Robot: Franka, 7 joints.
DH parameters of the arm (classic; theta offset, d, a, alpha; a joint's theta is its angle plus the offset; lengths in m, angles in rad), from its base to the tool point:
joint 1: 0 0.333 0 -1.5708
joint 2: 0 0 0 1.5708
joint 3: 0 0.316 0.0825 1.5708
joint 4: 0 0 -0.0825 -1.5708
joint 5: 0 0.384 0 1.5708
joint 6: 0 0 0.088 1.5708
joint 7: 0 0.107 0 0
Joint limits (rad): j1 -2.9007..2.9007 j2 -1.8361..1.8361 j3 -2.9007..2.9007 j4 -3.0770..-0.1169 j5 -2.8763..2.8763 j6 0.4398..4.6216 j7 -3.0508..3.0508
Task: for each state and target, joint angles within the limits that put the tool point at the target. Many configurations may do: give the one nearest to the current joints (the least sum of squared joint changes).
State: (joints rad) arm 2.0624 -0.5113 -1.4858 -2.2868 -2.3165 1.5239 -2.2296
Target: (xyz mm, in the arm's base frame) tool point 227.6 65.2 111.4
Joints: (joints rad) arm 2.0669 -0.6745 -1.9322 -3.0164 -2.1505 1.6304 -2.2296
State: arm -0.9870 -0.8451 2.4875 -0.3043 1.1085 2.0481 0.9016
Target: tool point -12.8 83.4 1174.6
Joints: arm -1.0036 -0.0016 2.4706 -0.1353 1.1295 2.2884 0.9016
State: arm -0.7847 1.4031 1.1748 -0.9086 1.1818 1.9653 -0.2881
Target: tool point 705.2 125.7 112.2
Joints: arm -0.6153 1.5905 1.0560 -1.2784 1.1154 1.8803 -0.2881
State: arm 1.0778 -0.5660 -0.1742 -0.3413 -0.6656 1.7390 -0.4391
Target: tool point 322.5 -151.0 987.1
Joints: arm 1.1077 -0.4808 -0.7039 -0.9639 -0.6726 1.4987 -0.4391
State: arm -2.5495 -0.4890 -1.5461 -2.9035 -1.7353 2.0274 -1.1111
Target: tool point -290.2 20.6 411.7
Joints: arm -2.5179 -1.2772 -0.8979 -3.0120 -1.7329 2.4053 -1.1111
